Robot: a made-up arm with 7 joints. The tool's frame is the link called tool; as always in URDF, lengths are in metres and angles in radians.
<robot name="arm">
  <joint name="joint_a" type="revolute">
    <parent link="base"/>
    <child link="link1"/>
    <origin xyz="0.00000 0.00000 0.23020" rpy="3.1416 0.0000 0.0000"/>
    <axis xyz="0 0 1"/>
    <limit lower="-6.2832" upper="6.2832"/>
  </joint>
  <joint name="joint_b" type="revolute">
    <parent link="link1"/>
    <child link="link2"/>
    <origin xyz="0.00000 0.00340 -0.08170" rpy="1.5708 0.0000 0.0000"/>
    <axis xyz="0 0 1"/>
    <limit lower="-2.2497" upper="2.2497"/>
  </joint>
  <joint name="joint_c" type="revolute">
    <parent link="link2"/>
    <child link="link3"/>
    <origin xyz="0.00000 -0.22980 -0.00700" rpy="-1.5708 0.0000 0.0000"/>
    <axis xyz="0 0 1"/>
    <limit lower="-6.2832" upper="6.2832"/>
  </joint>
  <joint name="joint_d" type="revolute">
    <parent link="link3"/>
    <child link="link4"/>
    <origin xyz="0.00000 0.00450 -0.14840" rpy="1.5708 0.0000 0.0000"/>
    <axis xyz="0 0 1"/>
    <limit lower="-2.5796" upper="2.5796"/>
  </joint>
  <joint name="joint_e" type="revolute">
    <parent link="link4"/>
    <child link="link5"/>
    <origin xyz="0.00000 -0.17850 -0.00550" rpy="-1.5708 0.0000 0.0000"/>
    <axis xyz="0 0 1"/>
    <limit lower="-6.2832" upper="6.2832"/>
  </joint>
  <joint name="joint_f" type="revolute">
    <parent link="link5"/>
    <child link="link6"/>
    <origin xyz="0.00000 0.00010 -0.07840" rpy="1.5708 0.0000 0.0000"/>
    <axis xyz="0 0 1"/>
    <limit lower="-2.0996" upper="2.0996"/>
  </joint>
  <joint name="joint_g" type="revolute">
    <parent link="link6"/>
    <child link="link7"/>
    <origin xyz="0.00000 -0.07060 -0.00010" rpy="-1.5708 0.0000 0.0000"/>
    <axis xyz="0 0 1"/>
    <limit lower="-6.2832" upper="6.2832"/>
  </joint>
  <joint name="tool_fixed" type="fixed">
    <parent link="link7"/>
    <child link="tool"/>
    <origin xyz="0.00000 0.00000 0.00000"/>
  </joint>
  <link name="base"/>
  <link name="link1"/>
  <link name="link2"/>
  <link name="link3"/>
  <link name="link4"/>
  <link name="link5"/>
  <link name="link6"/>
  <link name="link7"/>
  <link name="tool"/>
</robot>
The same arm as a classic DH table. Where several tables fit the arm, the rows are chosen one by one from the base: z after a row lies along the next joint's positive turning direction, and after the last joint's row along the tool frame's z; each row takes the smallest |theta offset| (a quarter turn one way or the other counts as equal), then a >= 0, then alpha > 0; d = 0 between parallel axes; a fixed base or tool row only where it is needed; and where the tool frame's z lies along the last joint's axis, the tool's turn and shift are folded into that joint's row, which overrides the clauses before.
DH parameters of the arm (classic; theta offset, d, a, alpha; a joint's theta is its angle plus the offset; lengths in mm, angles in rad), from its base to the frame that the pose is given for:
base (fixed): 0.0000 0.0 0.0 3.1416
joint_a: 0.0000 -311.9 0.0 1.5708
joint_b: 0.0000 -10.4 0.0 -1.5708
joint_c: 0.0000 -378.2 0.0 1.5708
joint_d: 0.0000 -10.0 0.0 -1.5708
joint_e: 0.0000 -256.9 0.0 1.5708
joint_f: 0.0000 -0.2 0.0 -1.5708
joint_g: 0.0000 -70.6 0.0 0.0000
Joint limits (rad, base to tool): -6.2832..6.2832 -2.2497..2.2497 -6.2832..6.2832 -2.5796..2.5796 -6.2832..6.2832 -2.0996..2.0996 -6.2832..6.2832

